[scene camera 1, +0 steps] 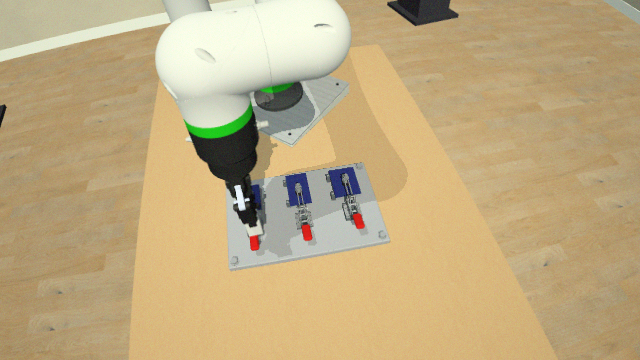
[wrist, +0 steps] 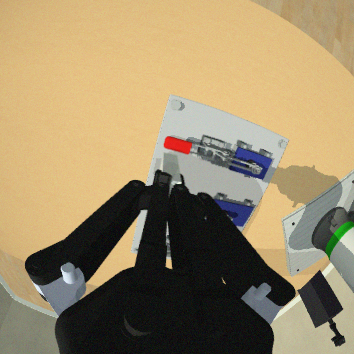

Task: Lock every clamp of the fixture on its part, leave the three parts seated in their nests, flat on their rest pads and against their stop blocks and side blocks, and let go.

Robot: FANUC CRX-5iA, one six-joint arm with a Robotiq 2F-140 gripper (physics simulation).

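Places are measured from the arm's base along level axes (x ahead, y left, z up), in millimetres.
Pixels of known places: gripper, fingertip midpoint: (scene camera 1: pixel 255 231) (wrist: pixel 167 164); arm's base at its link origin: (scene camera 1: pixel 278 94) (wrist: pixel 328 227).
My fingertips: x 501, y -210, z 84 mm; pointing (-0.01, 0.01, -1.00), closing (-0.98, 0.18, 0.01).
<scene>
For each thing: its top centre in the pictures, then the offset to it from my fingertips. "pt": a spot on its surface instead. Level surfaces: height alone.
- left part at a spot on its surface: (wrist: pixel 250 162) (scene camera 1: pixel 249 198) pt dx -135, dy +15, dz -61 mm
- middle part at its top centre: (wrist: pixel 229 213) (scene camera 1: pixel 298 188) dx -128, dy +131, dz -79 mm
- right part at its top centre: (scene camera 1: pixel 344 181) dx -99, dy +237, dz -74 mm
- middle handle at its top centre: (scene camera 1: pixel 306 230) dx +6, dy +100, dz -51 mm
- right handle at its top centre: (scene camera 1: pixel 358 218) dx +29, dy +207, dz -43 mm
- wooden table at its surface level: dz -110 mm
The grey fixture plate (scene camera 1: pixel 280 256) (wrist: pixel 210 120) bears three blue parts and three clamps with red handles. The left part (scene camera 1: pixel 257 197) (wrist: pixel 250 162) is partly hidden in the scene view; in the wrist view its clamp arm lies over it. Its red handle (scene camera 1: pixel 254 243) (wrist: pixel 177 145) points outward, away from the part. The middle part (scene camera 1: pixel 305 196) (wrist: pixel 242 214) and right part (scene camera 1: pixel 336 186) have clamp arms over them, with the middle handle (scene camera 1: pixel 307 232) and right handle (scene camera 1: pixel 358 221) pointing frontward. My gripper (scene camera 1: pixel 253 228) (wrist: pixel 167 164) is shut and empty, beside the left handle. Exact seating is too small to tell.
The fixture stands on the wooden table (scene camera 1: pixel 350 305) (wrist: pixel 75 100). The robot's base plate (scene camera 1: pixel 291 138) (wrist: pixel 295 260) lies behind it. Bolt heads stand at the fixture plate's corners. A dark box (wrist: pixel 321 299) shows at the lower right of the wrist view.
</scene>
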